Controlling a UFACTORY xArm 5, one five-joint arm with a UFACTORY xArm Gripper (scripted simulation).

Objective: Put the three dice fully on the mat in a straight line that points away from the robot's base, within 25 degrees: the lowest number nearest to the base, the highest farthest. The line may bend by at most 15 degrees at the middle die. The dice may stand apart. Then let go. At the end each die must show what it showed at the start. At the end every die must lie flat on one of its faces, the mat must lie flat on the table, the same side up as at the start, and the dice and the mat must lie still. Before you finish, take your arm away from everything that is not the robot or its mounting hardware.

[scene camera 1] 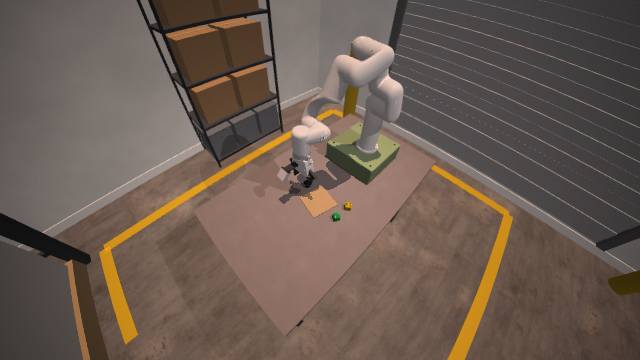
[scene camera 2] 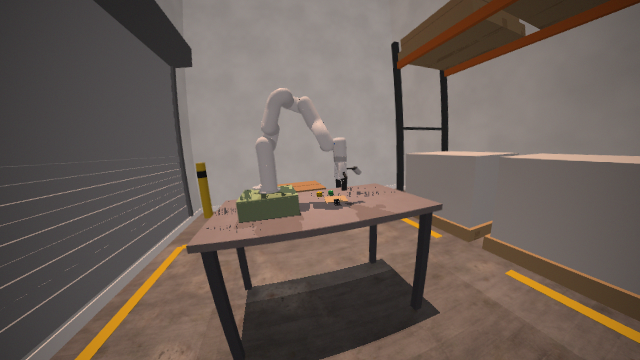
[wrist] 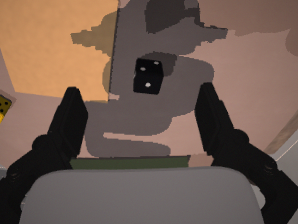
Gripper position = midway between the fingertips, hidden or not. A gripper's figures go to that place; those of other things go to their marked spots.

My gripper point(wrist: 140, 98): 13 cm from the lens. An orange mat point(wrist: 52, 52) is 23 cm from the lens. A black die point(wrist: 148, 76) is 19 cm from the lens. The marked spots on the black die and the orange mat are 11 cm apart.
